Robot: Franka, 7 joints.
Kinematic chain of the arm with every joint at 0, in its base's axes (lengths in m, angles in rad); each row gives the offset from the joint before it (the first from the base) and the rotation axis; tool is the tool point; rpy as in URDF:
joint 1: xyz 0 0 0.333 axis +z
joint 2: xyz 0 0 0 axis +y
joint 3: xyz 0 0 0.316 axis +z
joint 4: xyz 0.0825 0 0 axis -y
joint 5: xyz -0.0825 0 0.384 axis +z
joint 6: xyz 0 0 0 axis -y
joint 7: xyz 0.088 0 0 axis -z
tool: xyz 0 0 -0.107 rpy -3.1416 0 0
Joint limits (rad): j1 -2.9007..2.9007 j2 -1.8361..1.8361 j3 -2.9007..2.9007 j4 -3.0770..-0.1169 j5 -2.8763..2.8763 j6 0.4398..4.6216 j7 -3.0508..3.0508
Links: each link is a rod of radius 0.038 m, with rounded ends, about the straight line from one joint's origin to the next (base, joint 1, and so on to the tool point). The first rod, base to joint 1, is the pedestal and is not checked.
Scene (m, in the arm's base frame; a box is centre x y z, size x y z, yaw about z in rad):
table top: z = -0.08
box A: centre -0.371 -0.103 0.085 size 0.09 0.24 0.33 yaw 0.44
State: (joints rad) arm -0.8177 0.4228 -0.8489 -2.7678 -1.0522 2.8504 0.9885
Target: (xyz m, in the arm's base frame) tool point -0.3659 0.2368 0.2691
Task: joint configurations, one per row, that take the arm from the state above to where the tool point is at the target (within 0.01 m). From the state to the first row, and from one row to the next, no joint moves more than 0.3 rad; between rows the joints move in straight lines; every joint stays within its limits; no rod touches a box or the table.
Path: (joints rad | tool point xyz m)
1: -0.8374 0.5985 -1.1387 -2.5958 -1.1823 2.7637 1.0649 | -0.1885 -0.3558 0.1495
2: -0.8571 0.7743 -1.4285 -2.4239 -1.3123 2.6769 1.1413 | -0.3257 -0.3614 0.2525
3: -0.8768 0.9500 -1.7183 -2.2519 -1.4424 2.5902 1.2178 | -0.4081 -0.3503 0.4139
4: -0.8965 1.1257 -2.0081 -2.0799 -1.5725 2.5035 1.2942 | -0.4009 -0.3430 0.6060
5: -0.9162 1.3015 -2.2979 -1.9080 -1.7025 2.4167 1.3706 | -0.2902 -0.3564 0.7820
6: -0.9359 1.4772 -2.5877 -1.7360 -1.8326 2.3300 1.4470 | -0.0903 -0.3959 0.8887
7: -1.2094 1.2448 -2.3511 -1.9522 -1.6263 2.4058 1.3324 | -0.3750 -0.1971 0.7996
8: -1.4829 1.0125 -2.1145 -2.1683 -1.4201 2.4817 1.2178 | -0.4870 0.0324 0.6245
9: -1.7564 0.7801 -1.8779 -2.3844 -1.2138 2.5575 1.1031 | -0.4579 0.1892 0.4290
10: -2.0298 0.5478 -1.6413 -2.6005 -1.0075 2.6333 0.9885 | -0.3659 0.2368 0.2691

